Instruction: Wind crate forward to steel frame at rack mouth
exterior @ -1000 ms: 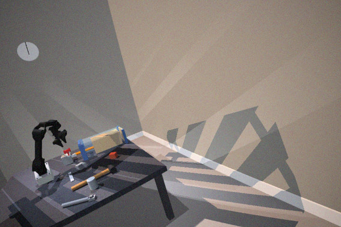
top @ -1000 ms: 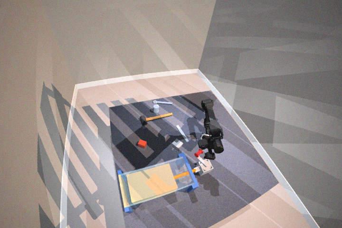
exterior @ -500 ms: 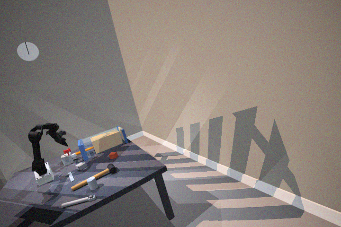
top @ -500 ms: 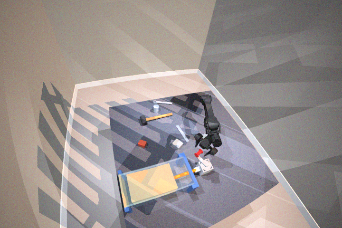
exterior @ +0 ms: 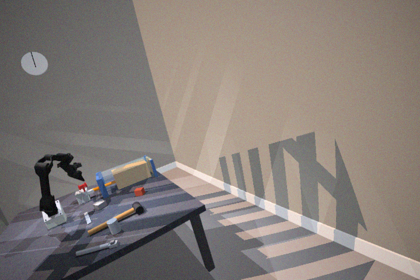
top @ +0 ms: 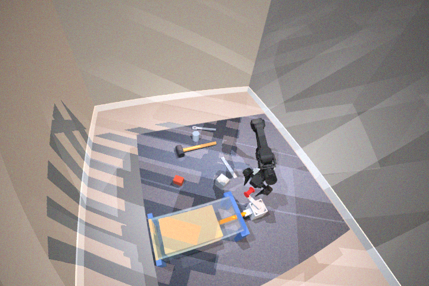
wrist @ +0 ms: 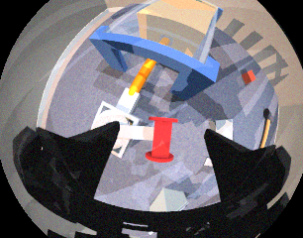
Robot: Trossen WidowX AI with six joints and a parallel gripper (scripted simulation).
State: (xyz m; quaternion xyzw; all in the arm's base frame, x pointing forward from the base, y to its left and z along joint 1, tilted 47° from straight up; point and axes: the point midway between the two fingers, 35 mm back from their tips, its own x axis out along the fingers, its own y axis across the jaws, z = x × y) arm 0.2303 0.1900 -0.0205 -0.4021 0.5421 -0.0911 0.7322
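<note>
Now: the red knob 60 mm below my gripper tip, 10 mm to the right of it and 10 mm behind it. The rest, counted from my gripper tip: blue frame: 110 mm ahead, 90 mm below, 80 mm to the left; then winch handle: 90 mm below, 30 mm to the left, 30 mm behind; then winch: 160 mm below, 80 mm to the left, 60 mm behind.
</note>
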